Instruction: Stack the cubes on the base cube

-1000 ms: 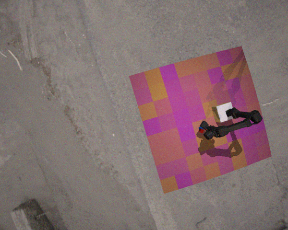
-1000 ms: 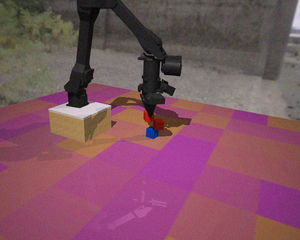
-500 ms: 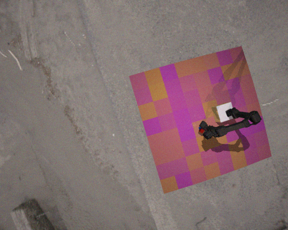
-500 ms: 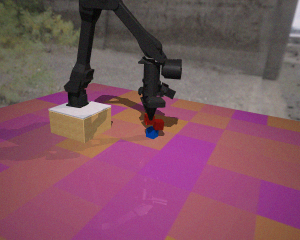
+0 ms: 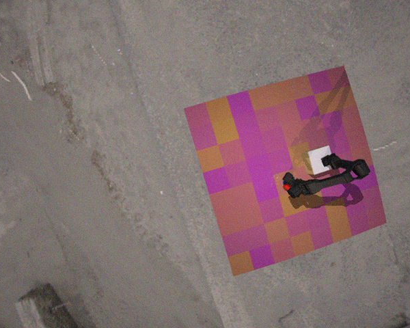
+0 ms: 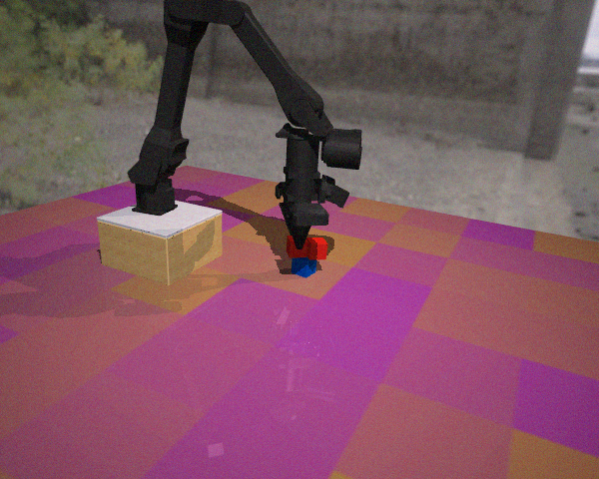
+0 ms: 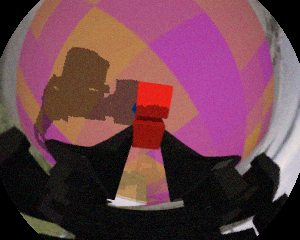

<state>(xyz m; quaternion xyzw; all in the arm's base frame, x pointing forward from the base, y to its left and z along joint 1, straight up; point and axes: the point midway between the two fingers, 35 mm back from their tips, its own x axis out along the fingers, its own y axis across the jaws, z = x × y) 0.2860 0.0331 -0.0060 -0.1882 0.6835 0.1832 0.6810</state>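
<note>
My gripper tip is 10 mm short of the blue cube, 10 mm to the right of it and 40 mm above it.
</note>
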